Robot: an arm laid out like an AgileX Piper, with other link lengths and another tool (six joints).
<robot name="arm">
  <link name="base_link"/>
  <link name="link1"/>
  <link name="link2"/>
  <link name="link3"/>
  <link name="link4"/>
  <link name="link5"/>
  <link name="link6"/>
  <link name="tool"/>
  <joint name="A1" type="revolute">
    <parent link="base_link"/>
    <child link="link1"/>
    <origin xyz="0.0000 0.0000 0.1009"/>
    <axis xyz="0 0 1"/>
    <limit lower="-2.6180" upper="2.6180"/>
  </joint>
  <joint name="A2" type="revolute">
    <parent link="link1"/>
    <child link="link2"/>
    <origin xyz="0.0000 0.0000 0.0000" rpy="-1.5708 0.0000 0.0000"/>
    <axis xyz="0 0 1"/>
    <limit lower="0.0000" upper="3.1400"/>
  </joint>
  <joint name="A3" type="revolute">
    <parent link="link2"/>
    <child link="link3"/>
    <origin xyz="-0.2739 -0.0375 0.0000"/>
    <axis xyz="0 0 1"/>
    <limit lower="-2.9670" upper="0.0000"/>
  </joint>
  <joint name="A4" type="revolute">
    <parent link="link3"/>
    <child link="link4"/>
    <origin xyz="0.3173 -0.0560 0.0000" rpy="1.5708 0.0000 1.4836"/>
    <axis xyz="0 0 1"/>
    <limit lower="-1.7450" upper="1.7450"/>
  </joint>
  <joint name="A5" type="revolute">
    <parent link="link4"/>
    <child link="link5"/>
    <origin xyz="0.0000 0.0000 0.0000" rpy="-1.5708 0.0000 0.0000"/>
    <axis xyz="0 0 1"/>
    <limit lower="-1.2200" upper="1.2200"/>
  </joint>
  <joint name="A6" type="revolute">
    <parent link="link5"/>
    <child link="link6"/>
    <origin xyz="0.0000 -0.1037 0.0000" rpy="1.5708 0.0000 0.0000"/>
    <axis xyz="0 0 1"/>
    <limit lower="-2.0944" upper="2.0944"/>
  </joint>
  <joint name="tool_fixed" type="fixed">
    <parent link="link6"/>
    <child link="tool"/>
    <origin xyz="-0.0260 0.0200 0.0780" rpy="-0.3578 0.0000 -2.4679"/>
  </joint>
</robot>
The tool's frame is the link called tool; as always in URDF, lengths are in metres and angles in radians.
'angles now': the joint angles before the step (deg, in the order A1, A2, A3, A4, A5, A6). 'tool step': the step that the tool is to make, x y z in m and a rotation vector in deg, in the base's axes. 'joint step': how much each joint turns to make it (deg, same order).
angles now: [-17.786 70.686 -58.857 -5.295 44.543 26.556]
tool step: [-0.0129 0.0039 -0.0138 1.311 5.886 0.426]
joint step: [0.006 0.004 -0.002 0.222 5.947 -1.209]
